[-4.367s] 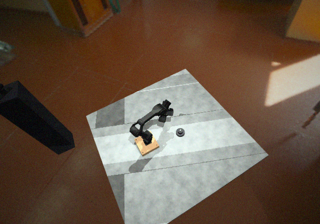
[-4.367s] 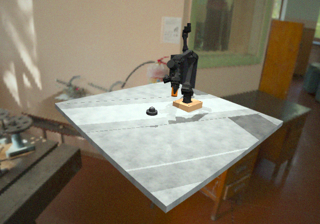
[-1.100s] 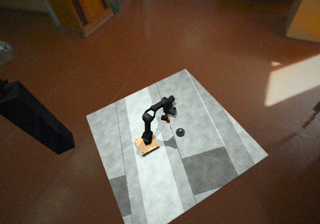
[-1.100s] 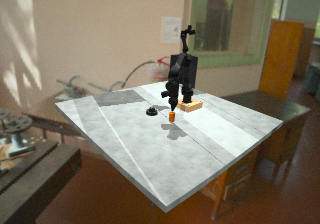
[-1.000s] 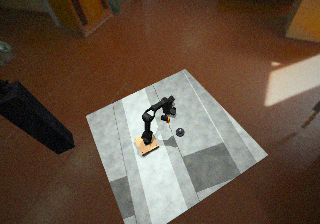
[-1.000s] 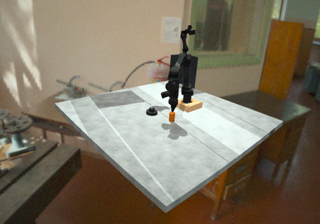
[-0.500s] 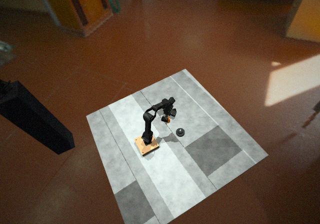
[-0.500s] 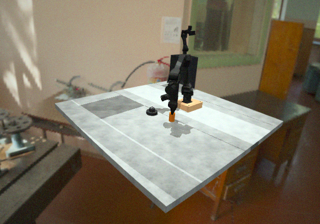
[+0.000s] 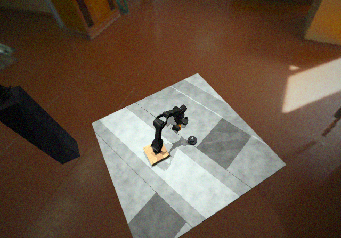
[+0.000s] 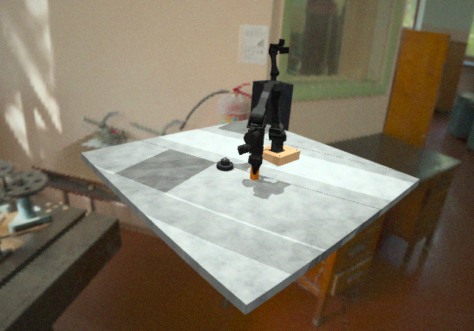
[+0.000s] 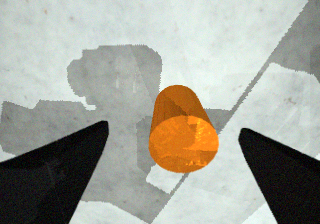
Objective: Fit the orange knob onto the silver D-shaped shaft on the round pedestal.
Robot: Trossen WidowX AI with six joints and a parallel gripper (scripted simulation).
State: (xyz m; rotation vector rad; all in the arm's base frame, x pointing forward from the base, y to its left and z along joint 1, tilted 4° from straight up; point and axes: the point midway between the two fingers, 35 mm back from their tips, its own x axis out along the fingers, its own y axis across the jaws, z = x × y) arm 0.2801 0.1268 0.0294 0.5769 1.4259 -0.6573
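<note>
The orange knob lies right at my gripper tip. Round my gripper tip: dark round pedestal (180 mm to the right, 40 mm ahead, 10 mm below).
</note>
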